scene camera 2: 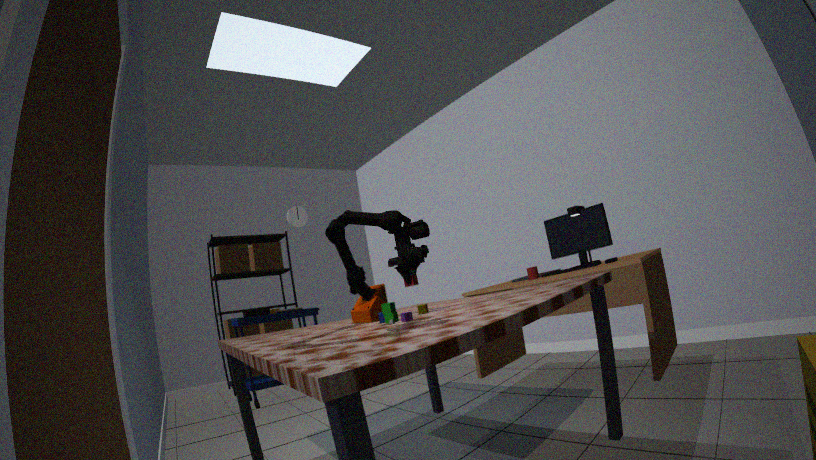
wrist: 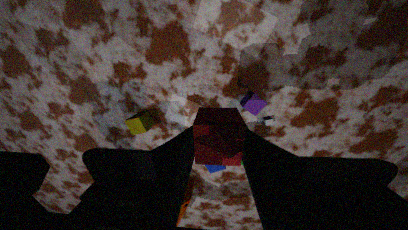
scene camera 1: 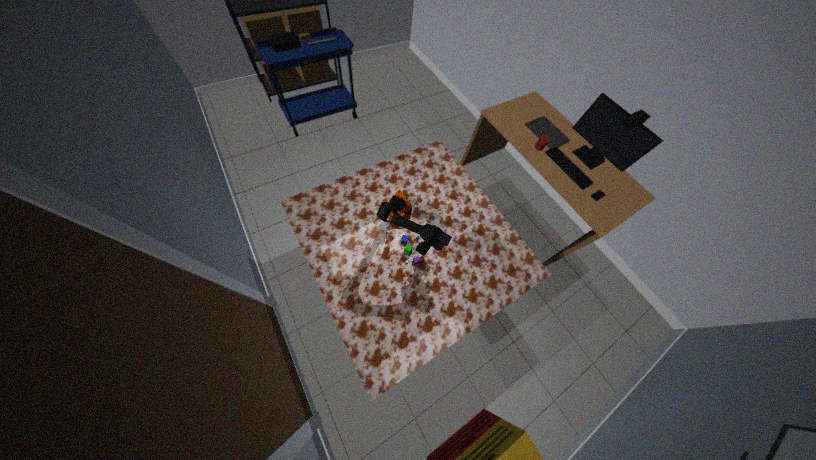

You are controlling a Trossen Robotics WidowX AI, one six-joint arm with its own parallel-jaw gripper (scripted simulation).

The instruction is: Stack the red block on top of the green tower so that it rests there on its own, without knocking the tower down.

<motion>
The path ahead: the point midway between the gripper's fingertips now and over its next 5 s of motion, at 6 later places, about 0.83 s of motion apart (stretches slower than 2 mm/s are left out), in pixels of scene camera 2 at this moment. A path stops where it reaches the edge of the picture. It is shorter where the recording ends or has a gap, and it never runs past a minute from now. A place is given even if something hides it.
My gripper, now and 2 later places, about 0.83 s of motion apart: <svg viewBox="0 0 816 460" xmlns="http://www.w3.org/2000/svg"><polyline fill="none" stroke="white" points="411,283 386,290 387,300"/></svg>
</motion>
